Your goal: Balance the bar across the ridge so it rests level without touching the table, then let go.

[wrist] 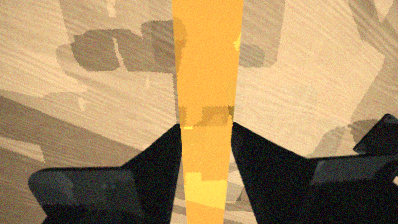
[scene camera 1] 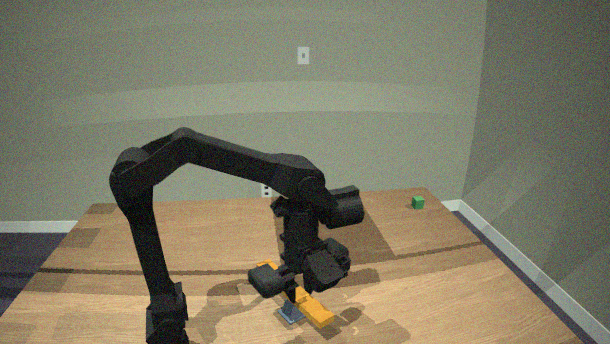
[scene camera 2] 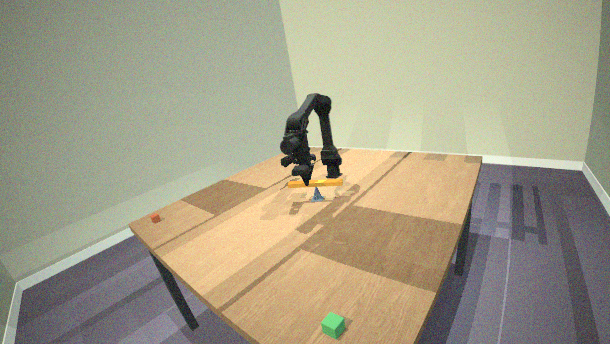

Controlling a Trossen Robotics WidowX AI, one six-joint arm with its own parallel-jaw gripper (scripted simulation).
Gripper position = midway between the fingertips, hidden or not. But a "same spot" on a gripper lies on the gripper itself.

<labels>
my gripper: wrist; scene camera 1; scene camera 2 308, 183
same spot on my gripper: [wrist: 274, 177] = [scene camera 1: 295, 288]
</labels>
